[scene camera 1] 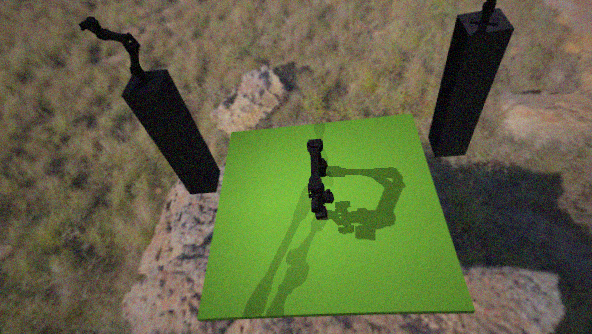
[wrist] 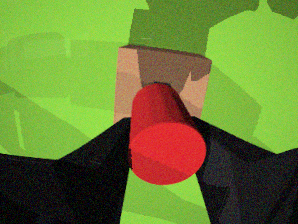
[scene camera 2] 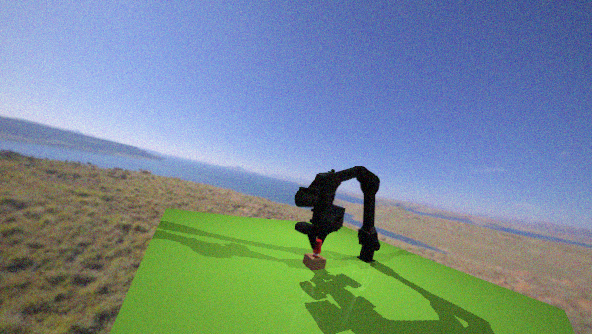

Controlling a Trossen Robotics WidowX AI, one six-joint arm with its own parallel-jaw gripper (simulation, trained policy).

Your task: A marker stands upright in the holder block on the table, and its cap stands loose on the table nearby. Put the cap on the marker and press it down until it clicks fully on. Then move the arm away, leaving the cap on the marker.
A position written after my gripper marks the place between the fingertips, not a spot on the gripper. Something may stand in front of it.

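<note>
There is my gripper (scene camera 2: 316, 248), and I can see it (wrist: 159, 125) from the wrist as well. A red cap (wrist: 165, 147) is visible to me too.
</note>
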